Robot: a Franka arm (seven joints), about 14 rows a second.
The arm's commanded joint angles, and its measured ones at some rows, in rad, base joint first. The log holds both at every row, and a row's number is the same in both.
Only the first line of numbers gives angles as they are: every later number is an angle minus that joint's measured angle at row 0.
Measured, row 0:
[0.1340, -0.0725, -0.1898, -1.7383, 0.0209, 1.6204, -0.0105]
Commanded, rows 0 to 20:
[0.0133, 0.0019, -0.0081, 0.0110, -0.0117, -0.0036, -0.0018]
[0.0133, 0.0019, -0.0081, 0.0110, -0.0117, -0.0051, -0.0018]
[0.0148, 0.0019, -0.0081, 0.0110, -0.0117, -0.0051, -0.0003]
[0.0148, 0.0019, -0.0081, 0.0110, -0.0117, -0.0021, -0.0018]
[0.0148, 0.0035, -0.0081, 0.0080, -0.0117, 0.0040, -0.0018]
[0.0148, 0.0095, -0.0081, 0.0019, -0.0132, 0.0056, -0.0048]
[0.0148, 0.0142, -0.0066, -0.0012, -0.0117, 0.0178, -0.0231]
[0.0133, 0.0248, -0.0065, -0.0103, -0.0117, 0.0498, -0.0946]
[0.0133, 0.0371, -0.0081, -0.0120, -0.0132, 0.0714, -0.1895]
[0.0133, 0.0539, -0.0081, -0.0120, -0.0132, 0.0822, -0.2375]
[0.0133, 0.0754, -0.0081, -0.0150, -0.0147, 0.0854, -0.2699]
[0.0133, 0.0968, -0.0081, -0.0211, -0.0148, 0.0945, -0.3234]
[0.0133, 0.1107, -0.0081, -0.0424, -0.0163, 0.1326, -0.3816]
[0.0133, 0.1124, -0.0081, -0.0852, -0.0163, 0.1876, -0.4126]
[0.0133, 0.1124, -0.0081, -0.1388, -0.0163, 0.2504, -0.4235]
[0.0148, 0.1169, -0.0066, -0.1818, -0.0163, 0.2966, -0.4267]
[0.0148, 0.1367, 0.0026, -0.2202, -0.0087, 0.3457, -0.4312]
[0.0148, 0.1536, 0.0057, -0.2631, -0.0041, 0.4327, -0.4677]
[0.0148, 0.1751, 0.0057, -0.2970, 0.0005, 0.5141, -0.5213]
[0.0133, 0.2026, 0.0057, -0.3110, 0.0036, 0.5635, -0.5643]
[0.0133, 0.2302, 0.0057, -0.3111, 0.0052, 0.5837, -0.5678]
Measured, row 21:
[0.0052, 0.1974, 0.0130, -0.2948, -0.0032, 0.5283, -0.5178]
